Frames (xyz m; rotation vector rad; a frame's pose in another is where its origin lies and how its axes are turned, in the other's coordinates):
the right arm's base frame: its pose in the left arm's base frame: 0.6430 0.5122 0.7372 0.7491 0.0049 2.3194
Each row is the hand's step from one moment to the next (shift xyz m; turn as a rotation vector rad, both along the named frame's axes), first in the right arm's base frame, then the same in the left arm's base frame.
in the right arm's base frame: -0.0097 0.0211 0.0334 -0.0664 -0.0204 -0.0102
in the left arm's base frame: 0.0101 -0.0286 0.0271 0.0468 -0.0234 -0.0468
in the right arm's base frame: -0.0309 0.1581 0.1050 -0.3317 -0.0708 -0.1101
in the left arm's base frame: -0.0246 -0.1601 0.1036 0.1842 -0.1292 -0.2766
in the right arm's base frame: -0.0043 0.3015 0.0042 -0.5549 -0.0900 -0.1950
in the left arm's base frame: -0.1807 -0.2333 0.0623 0.2851 -0.2357 -0.4660
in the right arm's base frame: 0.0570 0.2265 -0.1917 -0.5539 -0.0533 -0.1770
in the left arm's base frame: -0.2723 -0.0999 -0.0847 0.2713 -0.2666 -0.4431
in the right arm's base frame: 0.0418 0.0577 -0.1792 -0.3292 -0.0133 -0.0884
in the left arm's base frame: -0.1530 0.0169 -0.1162 0.1586 -0.1758 -0.2456
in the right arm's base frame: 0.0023 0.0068 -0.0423 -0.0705 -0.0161 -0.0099
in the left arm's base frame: -0.0274 0.0045 -0.0327 0.0468 -0.0293 -0.0478
